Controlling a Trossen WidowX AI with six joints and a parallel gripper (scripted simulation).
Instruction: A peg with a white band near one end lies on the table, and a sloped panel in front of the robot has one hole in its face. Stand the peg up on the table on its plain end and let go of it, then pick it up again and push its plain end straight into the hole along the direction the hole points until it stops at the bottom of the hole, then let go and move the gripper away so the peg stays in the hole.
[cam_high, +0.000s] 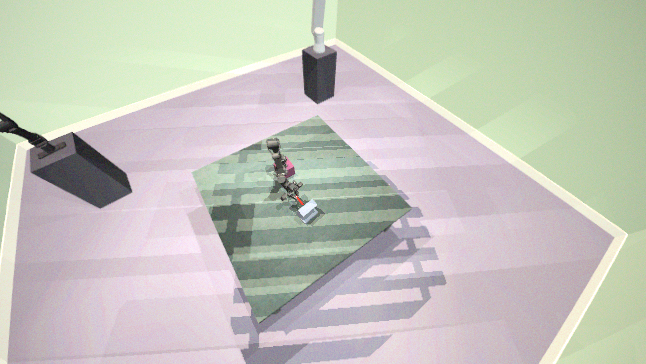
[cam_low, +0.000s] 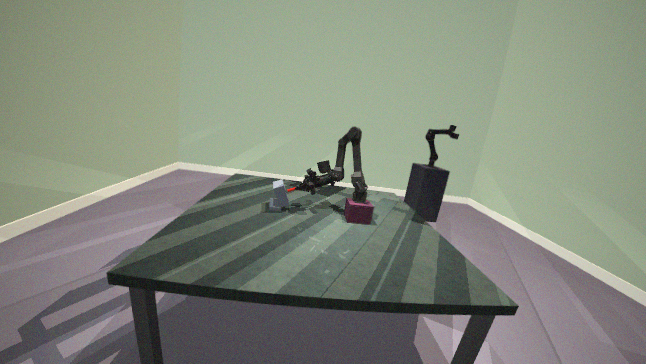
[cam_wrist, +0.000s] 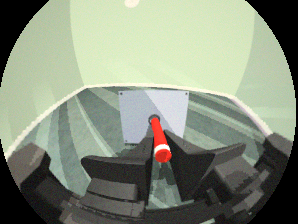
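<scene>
Right now the grey sloped panel is 7 cm ahead of my gripper tip, 3 cm below it and 1 cm to the left of it. From my gripper tip the other things lie so: red peg (2 cm behind).
</scene>
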